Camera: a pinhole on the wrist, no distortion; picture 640 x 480 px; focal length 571.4 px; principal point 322.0 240.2 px. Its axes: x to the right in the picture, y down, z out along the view. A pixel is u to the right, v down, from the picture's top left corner.
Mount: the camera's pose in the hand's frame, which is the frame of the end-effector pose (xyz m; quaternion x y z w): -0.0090 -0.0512 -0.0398 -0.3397 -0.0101 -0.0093 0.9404
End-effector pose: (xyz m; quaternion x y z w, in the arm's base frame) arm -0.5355 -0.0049 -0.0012 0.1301 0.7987 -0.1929 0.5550
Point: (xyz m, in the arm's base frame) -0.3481 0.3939 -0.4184
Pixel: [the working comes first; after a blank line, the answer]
In the camera's frame: 0.3293 0.3415 0.4617

outside the picture
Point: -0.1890 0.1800 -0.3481
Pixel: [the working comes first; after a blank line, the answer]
In the camera's frame: 0.2158 0.1017 0.5368

552 348
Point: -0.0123 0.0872 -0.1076
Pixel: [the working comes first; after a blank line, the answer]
In the camera's frame: -0.0672 -0.0155 0.5987

258 225
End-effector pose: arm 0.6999 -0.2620 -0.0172 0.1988 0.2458 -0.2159 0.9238
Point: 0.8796 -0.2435 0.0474
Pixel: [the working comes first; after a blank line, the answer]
In the camera's frame: 0.1117 0.0403 0.2235

608 343
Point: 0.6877 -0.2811 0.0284
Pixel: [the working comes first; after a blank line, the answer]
In the camera's frame: -0.0178 -0.0204 0.0888

207 109
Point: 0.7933 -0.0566 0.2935
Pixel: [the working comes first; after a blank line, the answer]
In the camera's frame: -0.1452 0.1205 0.3982

114 413
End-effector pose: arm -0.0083 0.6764 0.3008 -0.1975 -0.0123 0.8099 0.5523
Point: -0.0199 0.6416 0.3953
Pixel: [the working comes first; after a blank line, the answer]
In the camera's frame: -0.0450 -0.0398 0.1295

123 64
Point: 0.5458 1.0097 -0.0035
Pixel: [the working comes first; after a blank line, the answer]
In the camera's frame: 0.2252 -0.1488 -0.5983

behind the camera
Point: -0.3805 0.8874 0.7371
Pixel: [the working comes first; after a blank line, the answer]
In the camera's frame: 0.1945 -0.2330 0.5906

510 15
